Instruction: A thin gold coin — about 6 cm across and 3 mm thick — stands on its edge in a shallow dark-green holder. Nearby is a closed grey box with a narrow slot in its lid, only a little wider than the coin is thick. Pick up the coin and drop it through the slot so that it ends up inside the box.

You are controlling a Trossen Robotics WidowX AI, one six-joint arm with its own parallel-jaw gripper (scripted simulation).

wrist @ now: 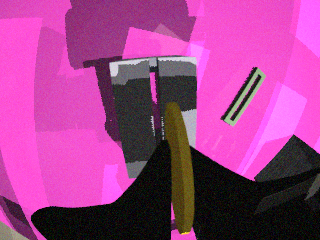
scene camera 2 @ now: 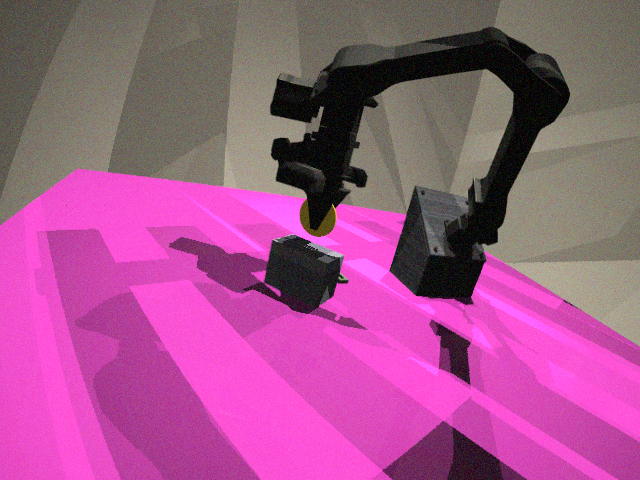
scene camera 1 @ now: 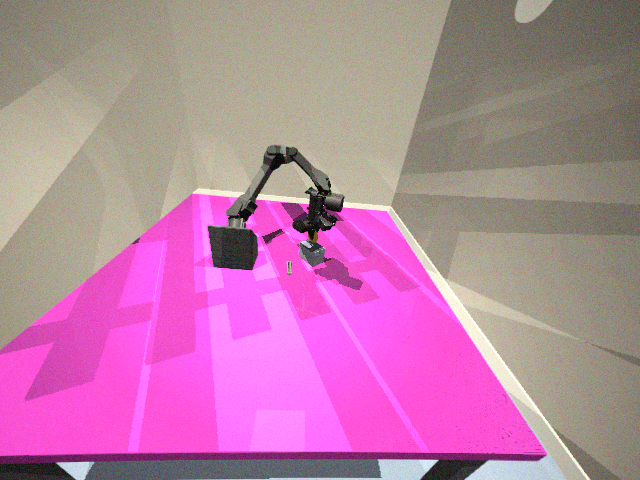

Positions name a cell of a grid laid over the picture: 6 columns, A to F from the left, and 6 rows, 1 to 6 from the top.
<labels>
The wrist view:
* gripper: D4
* gold coin: D5, held by the gripper
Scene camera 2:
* gripper: C3
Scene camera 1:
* gripper: C3
</labels>
